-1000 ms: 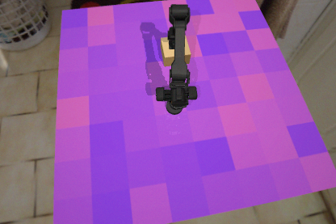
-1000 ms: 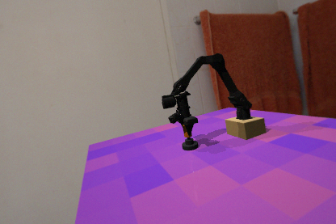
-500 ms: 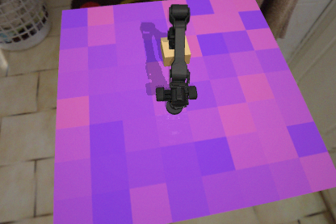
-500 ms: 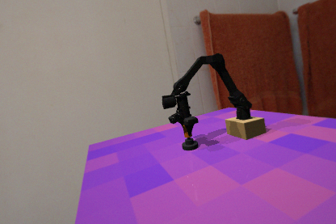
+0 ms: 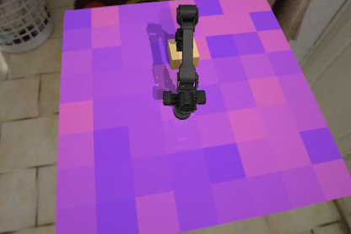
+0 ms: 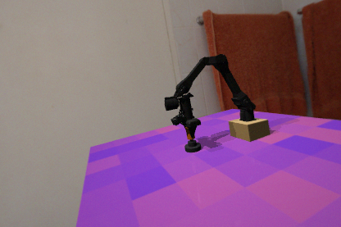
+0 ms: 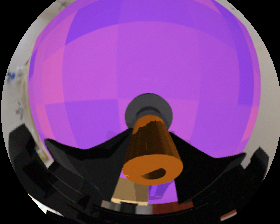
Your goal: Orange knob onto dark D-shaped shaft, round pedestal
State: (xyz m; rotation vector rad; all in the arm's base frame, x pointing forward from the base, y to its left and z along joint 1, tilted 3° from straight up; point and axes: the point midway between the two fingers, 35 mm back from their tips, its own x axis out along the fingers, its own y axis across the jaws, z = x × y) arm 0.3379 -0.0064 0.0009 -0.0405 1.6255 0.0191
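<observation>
My gripper tip is 2 cm below the orange knob. The rest, counted from my gripper tip: dark round pedestal: 4 cm below.
</observation>
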